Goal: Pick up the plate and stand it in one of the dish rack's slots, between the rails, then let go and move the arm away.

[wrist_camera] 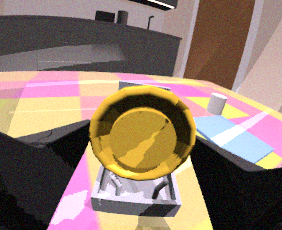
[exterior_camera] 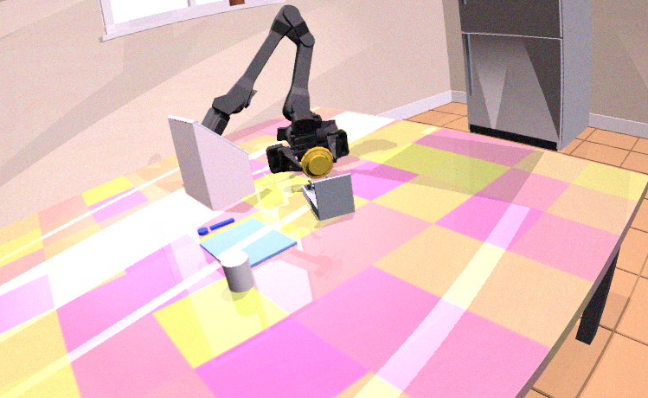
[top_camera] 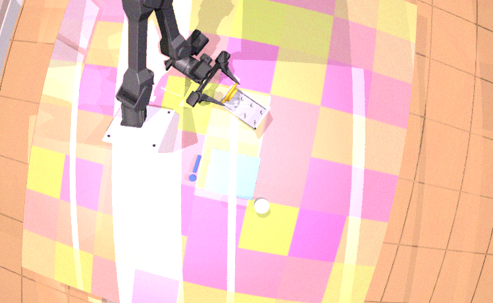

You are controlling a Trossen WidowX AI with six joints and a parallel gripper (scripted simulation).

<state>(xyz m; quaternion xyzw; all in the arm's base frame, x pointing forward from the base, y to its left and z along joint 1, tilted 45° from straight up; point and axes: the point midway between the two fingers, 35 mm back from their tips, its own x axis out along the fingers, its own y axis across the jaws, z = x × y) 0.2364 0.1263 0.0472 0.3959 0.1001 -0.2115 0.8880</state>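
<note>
The dish rack lies 40 mm ahead of my gripper tip, 20 mm to the right of it and 50 mm below it. Also, from my gripper tip: light blue mat: 30 mm ahead, 230 mm to the right, 70 mm below; then yellow plate: 10 mm behind; then blue spoon: 90 mm behind, 230 mm to the right, 70 mm below.
</note>
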